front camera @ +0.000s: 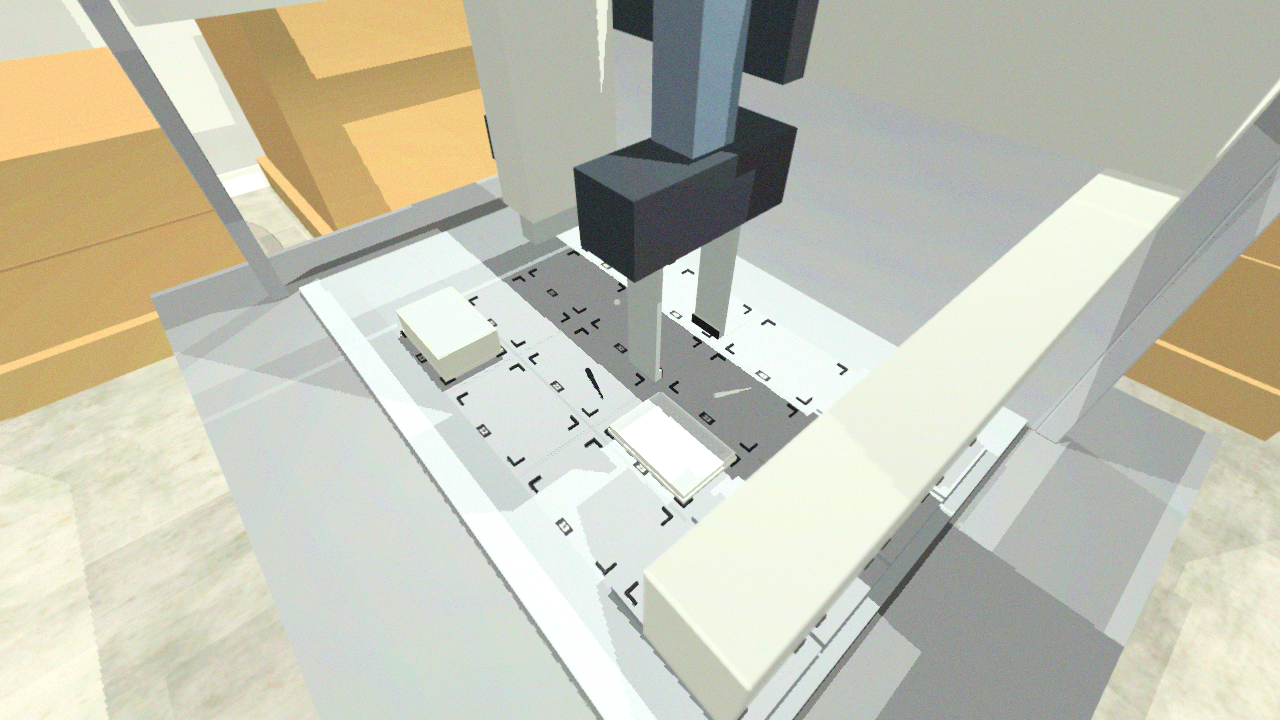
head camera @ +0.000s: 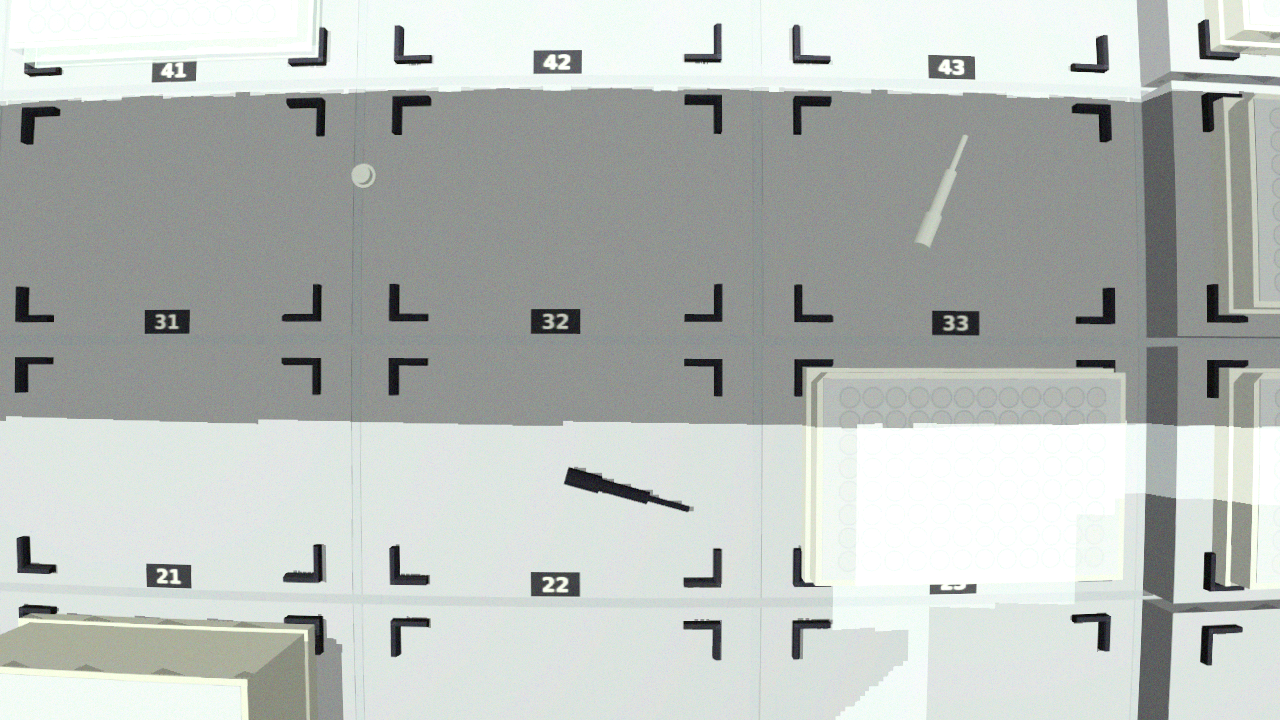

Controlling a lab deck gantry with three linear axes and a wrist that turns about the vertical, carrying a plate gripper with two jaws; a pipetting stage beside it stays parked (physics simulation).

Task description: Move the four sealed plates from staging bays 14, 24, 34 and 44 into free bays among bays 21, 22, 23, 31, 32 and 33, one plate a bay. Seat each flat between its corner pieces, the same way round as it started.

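Places are measured from the robot's base along level axes (x ahead, y left, z up), in centimetres.
Where they show: gripper, between the fingertips: (front camera: pixel 677 347); robot's base, origin of its link: (front camera: pixel 403 333).
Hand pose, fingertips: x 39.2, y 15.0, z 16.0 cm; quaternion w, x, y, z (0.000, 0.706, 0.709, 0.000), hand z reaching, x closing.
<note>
Each offset is from my fingertips to the top centre of the thing. "spot": to the spot under its first point.
My gripper (front camera: pixel 682 351) is open and empty, its two jaws hanging apart over the middle bays. It does not show in the head view. A pale sealed plate {dx +0.0, dy +0.0, dz -14.6 cm} (front camera: pixel 666 447) (head camera: pixel 966 483) lies flat at bay 23; corner pieces show at its left edge, and its lid hides most of the right ones. In the head view, parts of plates show at the right edge in bay 44 {spot: dx +10.6, dy +17.6, dz -13.1 cm} (head camera: pixel 1253 22), bay 34 {spot: dx +10.2, dy +10.6, dz -13.6 cm} (head camera: pixel 1239 205) and bay 24 {spot: dx +10.2, dy +0.2, dz -13.6 cm} (head camera: pixel 1242 474). The visible part of bay 14, with its corner pieces, shows no plate. Bays 21, 31 and 32 hold no plate.
A black stepped stick {dx -13.5, dy -0.7, dz -15.2 cm} (front camera: pixel 594 383) (head camera: pixel 622 485) lies in bay 22, and a pale one {dx -0.6, dy +11.5, dz -15.2 cm} (front camera: pixel 733 392) (head camera: pixel 939 197) in bay 33. A small round pale piece {dx -24.3, dy +12.1, dz -15.6 cm} (front camera: pixel 616 302) (head camera: pixel 362 175) stands between bays 31 and 32. A tall box {dx -32.8, dy -10.7, dz -11.8 cm} (front camera: pixel 452 331) (head camera: pixel 125 694) occupies bay 11; a plate {spot: dx -32.2, dy +17.9, dz -14.6 cm} (head camera: pixel 161 26) occupies bay 41.
</note>
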